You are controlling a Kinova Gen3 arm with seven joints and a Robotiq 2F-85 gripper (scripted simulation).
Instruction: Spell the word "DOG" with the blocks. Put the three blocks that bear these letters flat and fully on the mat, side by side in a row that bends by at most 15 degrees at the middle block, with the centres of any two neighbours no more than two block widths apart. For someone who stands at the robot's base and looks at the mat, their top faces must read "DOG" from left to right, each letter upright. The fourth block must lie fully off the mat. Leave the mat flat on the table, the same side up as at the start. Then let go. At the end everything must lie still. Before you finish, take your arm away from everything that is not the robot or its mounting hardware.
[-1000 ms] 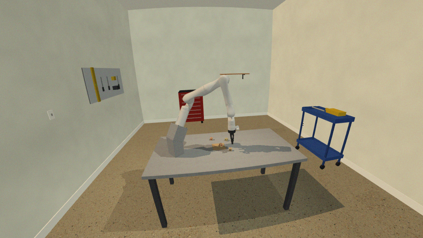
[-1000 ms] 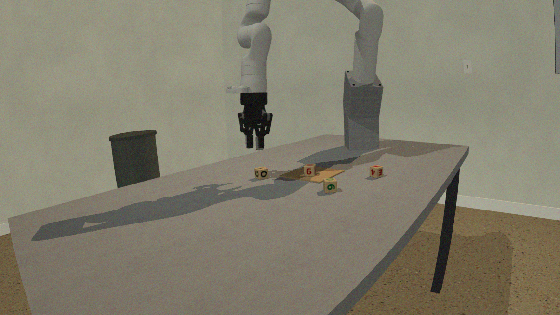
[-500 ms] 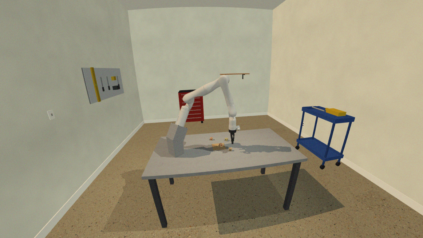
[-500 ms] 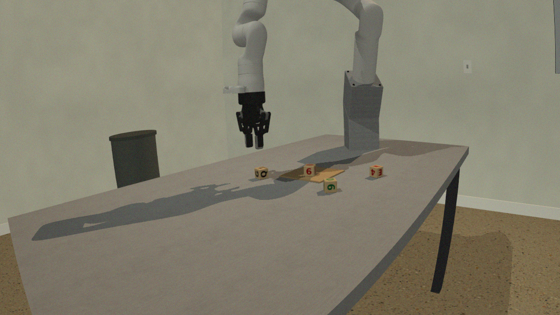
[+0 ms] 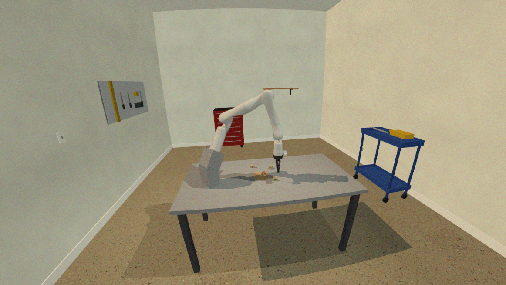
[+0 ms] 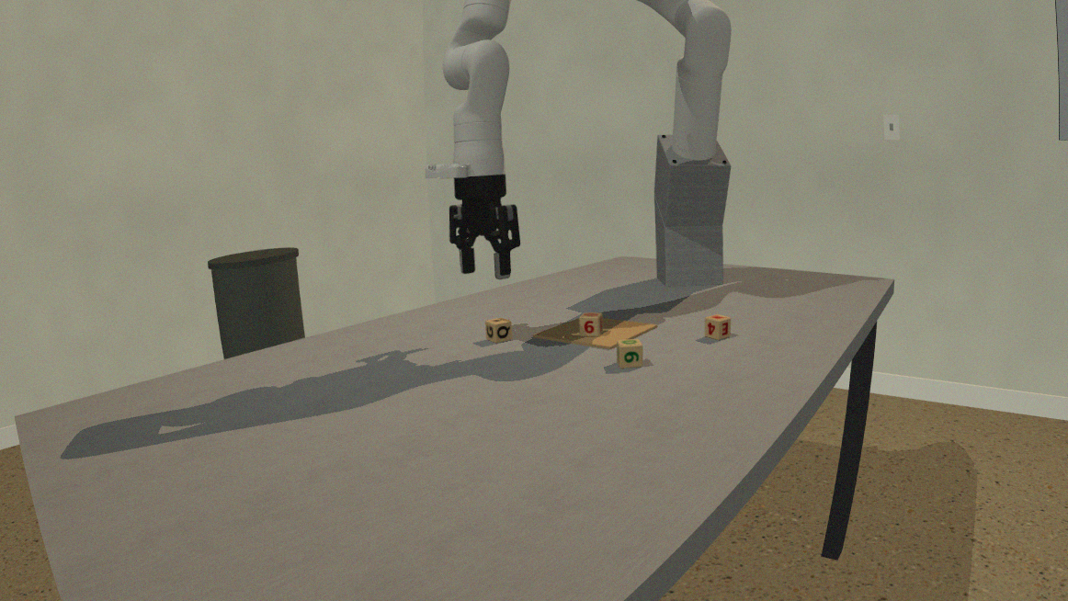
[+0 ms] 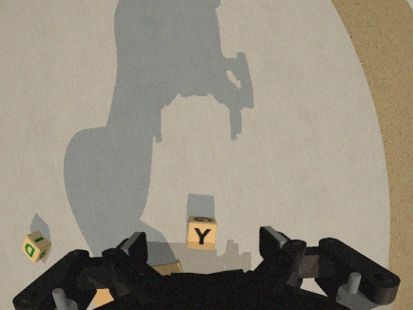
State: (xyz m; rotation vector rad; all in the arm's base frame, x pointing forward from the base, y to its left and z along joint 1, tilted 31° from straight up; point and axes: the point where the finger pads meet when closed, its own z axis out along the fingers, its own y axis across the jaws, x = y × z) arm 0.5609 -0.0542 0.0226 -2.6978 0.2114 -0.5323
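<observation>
My hand is 2 cm past the G block and 9 cm above it. From my hand the other things lie so: O block 11 cm behind, 10 cm to the left, 9 cm below; then tan mat 14 cm behind, 10 cm to the left, 11 cm below; then D block 3 cm behind, 24 cm to the left, 9 cm below.
</observation>
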